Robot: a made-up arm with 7 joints. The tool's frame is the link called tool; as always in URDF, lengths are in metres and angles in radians.
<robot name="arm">
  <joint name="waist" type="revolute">
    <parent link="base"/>
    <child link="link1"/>
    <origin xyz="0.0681 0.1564 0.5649" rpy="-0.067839 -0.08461 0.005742"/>
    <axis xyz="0 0 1"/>
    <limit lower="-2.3" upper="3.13"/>
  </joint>
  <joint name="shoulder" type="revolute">
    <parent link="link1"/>
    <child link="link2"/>
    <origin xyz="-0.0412 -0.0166 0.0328" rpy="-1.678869 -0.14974 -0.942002"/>
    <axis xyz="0 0 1"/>
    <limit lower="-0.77" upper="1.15"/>
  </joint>
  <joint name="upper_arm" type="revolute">
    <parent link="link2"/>
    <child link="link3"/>
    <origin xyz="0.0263 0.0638 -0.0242" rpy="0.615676 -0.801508 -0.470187"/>
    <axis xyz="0 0 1"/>
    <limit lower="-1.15" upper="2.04"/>
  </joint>
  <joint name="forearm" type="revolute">
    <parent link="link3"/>
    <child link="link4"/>
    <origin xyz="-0.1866 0.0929 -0.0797" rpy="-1.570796 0 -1.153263"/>
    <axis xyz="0 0 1"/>
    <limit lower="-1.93" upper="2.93"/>
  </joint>
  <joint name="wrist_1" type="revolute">
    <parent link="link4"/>
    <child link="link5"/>
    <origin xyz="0.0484 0.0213 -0.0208" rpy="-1.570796 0 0"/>
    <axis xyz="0 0 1"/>
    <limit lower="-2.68" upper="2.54"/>
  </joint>
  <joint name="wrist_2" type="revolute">
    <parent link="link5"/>
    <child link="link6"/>
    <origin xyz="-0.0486 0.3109 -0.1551"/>
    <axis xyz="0 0 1"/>
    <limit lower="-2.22" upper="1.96"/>
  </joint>
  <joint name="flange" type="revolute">
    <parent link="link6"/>
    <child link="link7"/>
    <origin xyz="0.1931 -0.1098 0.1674" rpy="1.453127 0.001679 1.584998"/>
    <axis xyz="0 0 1"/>
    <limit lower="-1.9" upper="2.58"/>
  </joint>
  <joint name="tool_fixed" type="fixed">
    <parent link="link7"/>
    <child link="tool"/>
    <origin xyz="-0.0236 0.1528 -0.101" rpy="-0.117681 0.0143 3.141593"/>
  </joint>
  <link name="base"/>
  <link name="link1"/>
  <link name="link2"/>
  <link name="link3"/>
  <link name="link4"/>
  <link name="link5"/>
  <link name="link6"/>
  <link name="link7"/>
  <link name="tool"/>
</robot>
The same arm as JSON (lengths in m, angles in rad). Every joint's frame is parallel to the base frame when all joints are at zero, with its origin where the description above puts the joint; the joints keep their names.
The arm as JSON. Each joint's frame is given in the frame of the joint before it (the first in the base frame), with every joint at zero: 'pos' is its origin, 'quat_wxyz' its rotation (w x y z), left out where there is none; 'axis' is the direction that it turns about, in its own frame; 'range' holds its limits. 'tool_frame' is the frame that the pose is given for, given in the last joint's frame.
{"length_unit": "m", "angle_unit": "rad", "joints": [
  {"joint": "waist", "pos": [0.0681, 0.1564, 0.5649], "axis": [-0.084703, 0.067302, 0.994131], "range": [-2.3, 3.13]},
  {"joint": "shoulder", "pos": [-0.0438, -0.0146, 0.0302], "axis": [0.819594, 0.567896, -0.075899], "range": [-0.77, 1.15]},
  {"joint": "upper_arm", "pos": [0.0004, -0.0503, -0.0531], "axis": [0.0, 1.0, 0.0], "range": [-1.15, 2.04]},
  {"joint": "forearm", "pos": [-0.1329, -0.0797, -0.1606], "axis": [1.0, 0.0, 0.0], "range": [-1.93, 2.93]},
  {"joint": "wrist_1", "pos": [-0.0208, -0.0213, 0.0484], "axis": [0.0, -1.0, 0.0], "range": [-2.68, 2.54]},
  {"joint": "wrist_2", "pos": [-0.3109, 0.1551, -0.0486], "axis": [0.0, -1.0, 0.0], "range": [-2.22, 1.96]},
  {"joint": "flange", "pos": [0.1098, -0.1674, 0.1931], "axis": [-0.0143, -0.117398, 0.992982], "range": [-1.9, 2.58]}
], "tool_frame": {"pos": [0.025, -0.1399, -0.1179], "quat_wxyz": [1.0, 0.0, 0.0, 0.0]}}

